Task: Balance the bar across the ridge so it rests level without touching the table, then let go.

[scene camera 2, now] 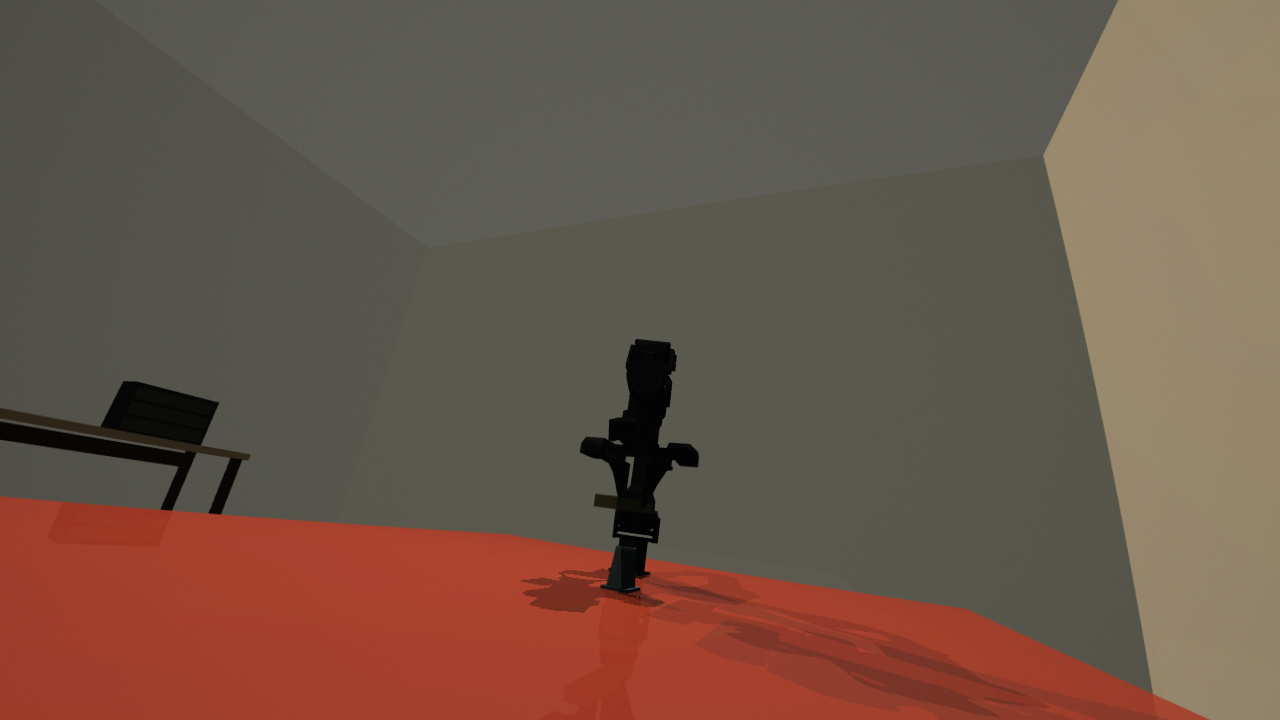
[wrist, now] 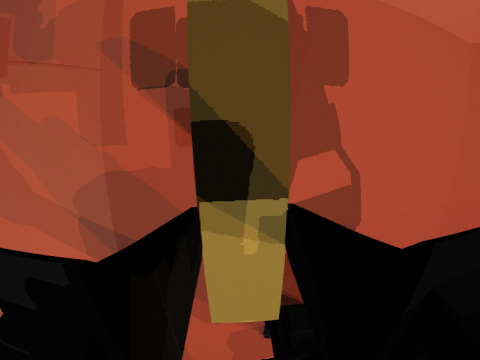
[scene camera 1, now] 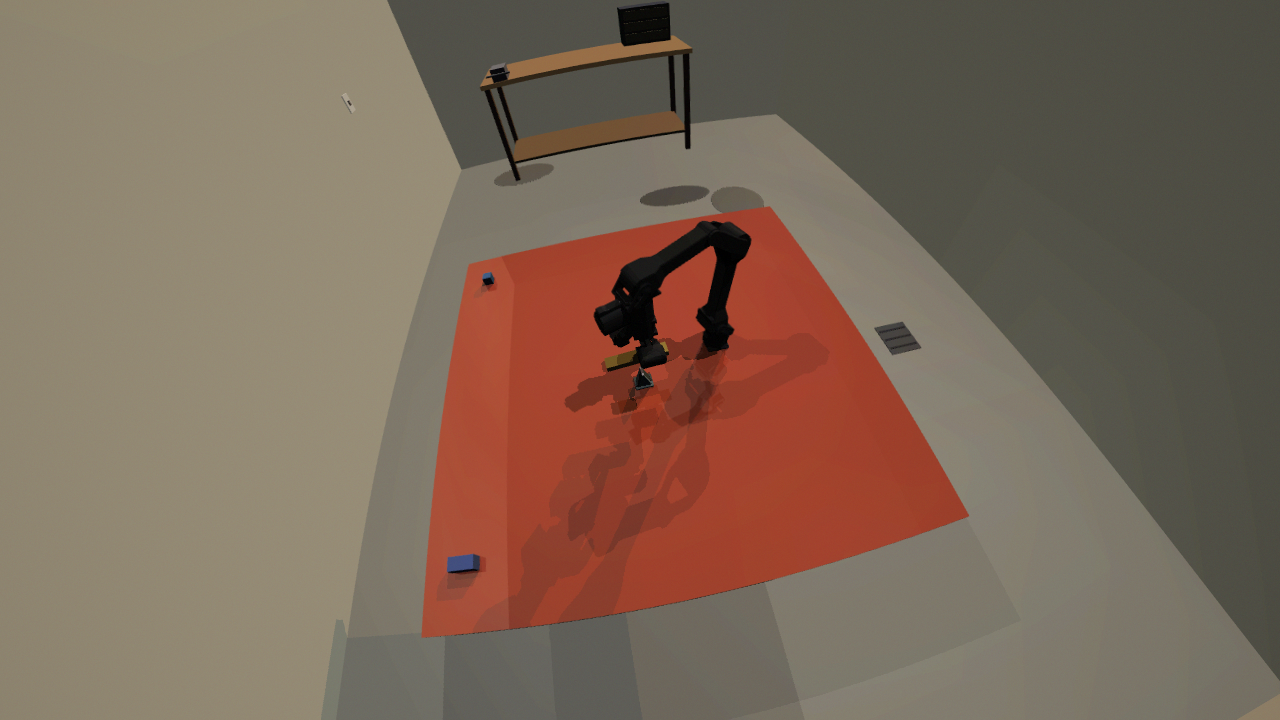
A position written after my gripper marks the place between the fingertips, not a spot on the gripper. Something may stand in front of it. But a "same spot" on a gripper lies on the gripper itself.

Scene:
my gripper: scene camera 2; wrist; scene camera 1 647, 354
same spot on my gripper: (scene camera 2: 614, 457) = (wrist: 455, 283)

